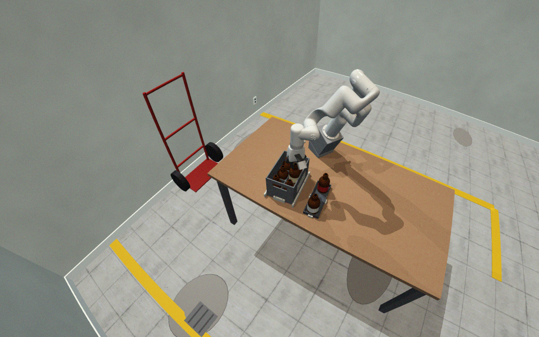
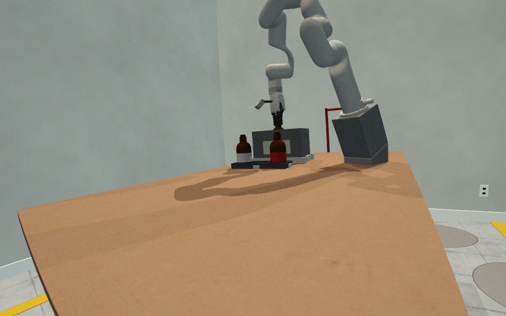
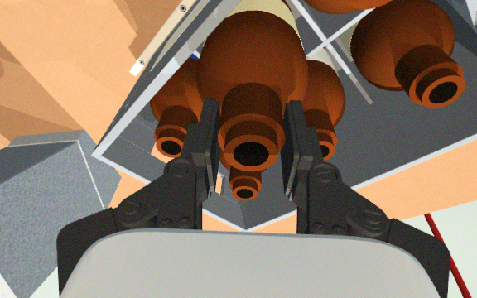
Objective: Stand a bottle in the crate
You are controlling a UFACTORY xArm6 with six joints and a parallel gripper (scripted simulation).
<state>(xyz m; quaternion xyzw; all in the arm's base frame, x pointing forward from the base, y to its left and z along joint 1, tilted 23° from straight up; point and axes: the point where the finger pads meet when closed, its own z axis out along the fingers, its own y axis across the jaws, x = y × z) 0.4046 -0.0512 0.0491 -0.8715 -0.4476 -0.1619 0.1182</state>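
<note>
My gripper is now 14 cm above the grey crate, 4 cm to the left of it and 1 cm short of it. From my hand the other things lie so: dark tray: 21 cm below, 18 cm to the left, 1 cm behind.
</note>
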